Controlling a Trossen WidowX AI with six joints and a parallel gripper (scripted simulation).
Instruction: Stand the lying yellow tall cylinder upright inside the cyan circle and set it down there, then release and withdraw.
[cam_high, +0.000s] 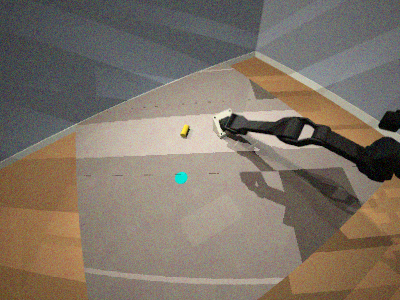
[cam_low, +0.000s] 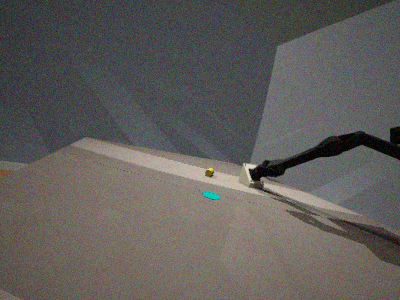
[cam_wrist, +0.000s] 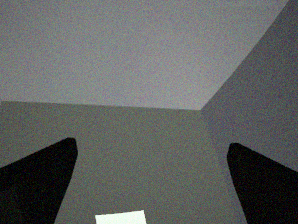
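My gripper tip is 480 mm short of the yellow tall cylinder, 600 mm to the left of it and 410 mm above it. Round my gripper tip: cyan circle: 620 mm ahead, 360 mm to the right, 430 mm below.
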